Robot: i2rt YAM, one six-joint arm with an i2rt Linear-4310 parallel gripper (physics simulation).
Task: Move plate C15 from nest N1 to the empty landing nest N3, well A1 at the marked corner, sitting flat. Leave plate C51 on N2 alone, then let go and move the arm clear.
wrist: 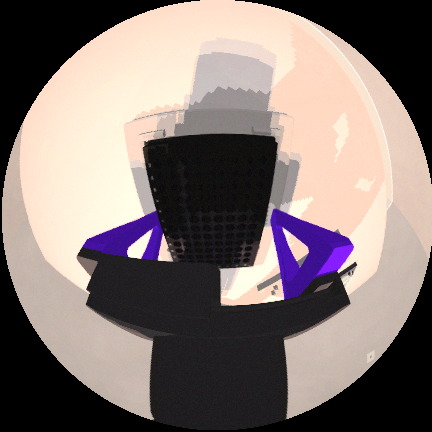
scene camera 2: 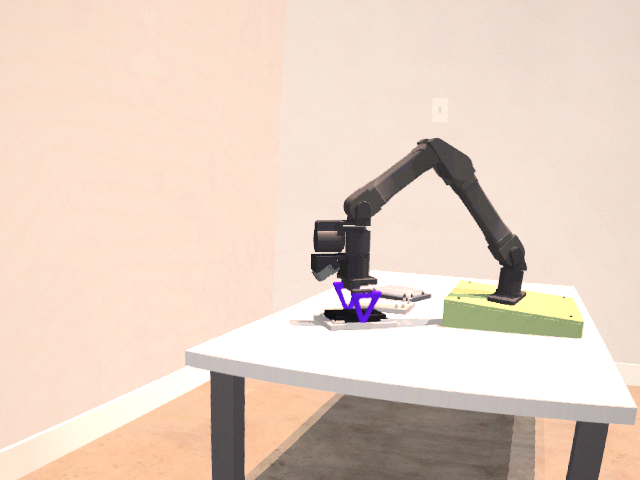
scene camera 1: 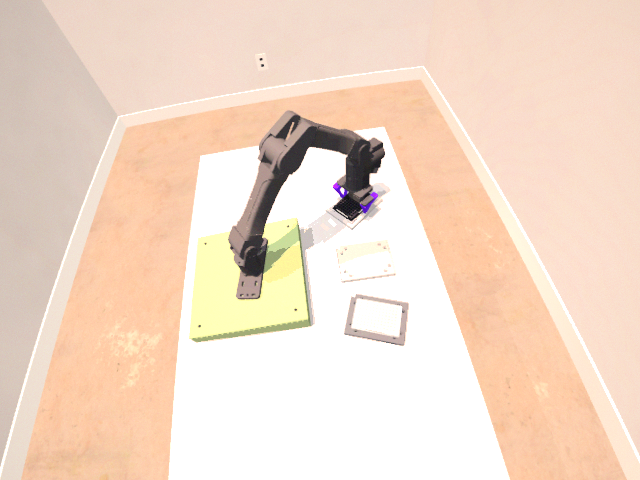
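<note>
A black well plate [scene camera 1: 347, 207] [scene camera 2: 336, 314] [wrist: 210, 175] sits on a pale nest [scene camera 1: 340, 219] [scene camera 2: 343, 326] at the table's far end. My gripper [scene camera 1: 355, 203] [scene camera 2: 355, 315] [wrist: 217, 214] is open, its purple fingers low on either side of the plate, with small gaps beside it in the wrist view. A cream nest [scene camera 1: 356, 273] [scene camera 2: 398, 308] with corner posts lies in the middle of the row. A dark grey nest [scene camera 1: 375, 336] [scene camera 2: 426, 296] has a white centre; I cannot tell whether that is a plate. Nest names, plate labels and well A1 are unreadable.
The arm stands on a yellow-green base block [scene camera 1: 279, 304] [scene camera 2: 511, 322] beside the row of nests. The white table [scene camera 1: 310, 413] [scene camera 2: 413, 361] carries everything. Its edge runs beyond the far nest, and walls stand behind.
</note>
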